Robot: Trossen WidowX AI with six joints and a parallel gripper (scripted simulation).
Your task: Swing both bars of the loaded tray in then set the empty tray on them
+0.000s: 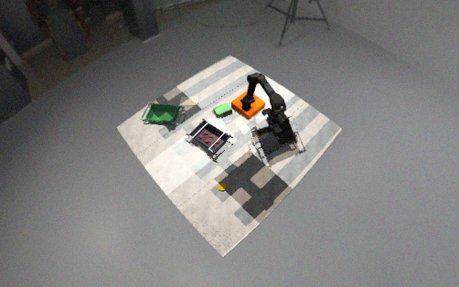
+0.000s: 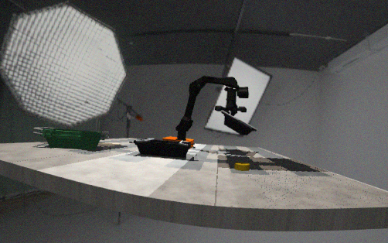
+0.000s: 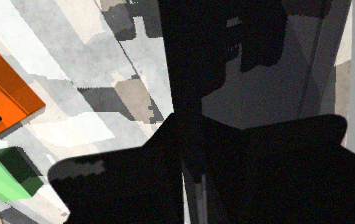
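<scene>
The black tray is 7 cm to the left of my gripper tip and 3 cm ahead of it. Round my gripper tip: light green block 44 cm to the right, 16 cm below, 1 cm ahead; yellow disc 45 cm ahead, 17 cm below.
</scene>
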